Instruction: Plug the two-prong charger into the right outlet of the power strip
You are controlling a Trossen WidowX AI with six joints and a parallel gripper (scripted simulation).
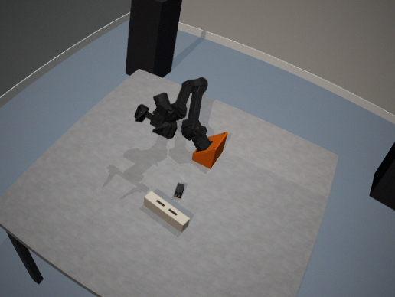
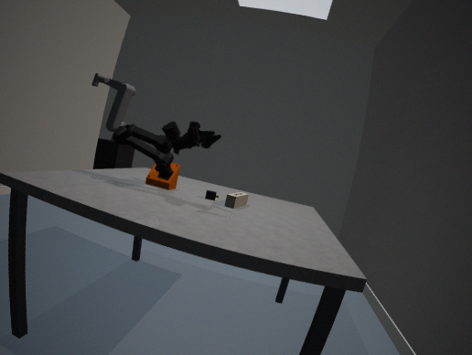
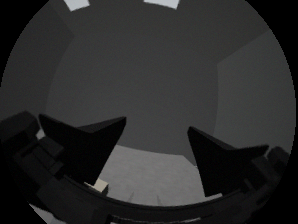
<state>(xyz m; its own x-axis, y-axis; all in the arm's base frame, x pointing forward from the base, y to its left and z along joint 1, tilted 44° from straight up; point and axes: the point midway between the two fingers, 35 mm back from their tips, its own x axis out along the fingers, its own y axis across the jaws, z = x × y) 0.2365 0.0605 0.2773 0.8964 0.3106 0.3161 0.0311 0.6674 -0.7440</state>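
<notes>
Now: the dark charger 20 mm behind my gripper tip, 190 mm to the left of it and 290 mm below it.
</notes>
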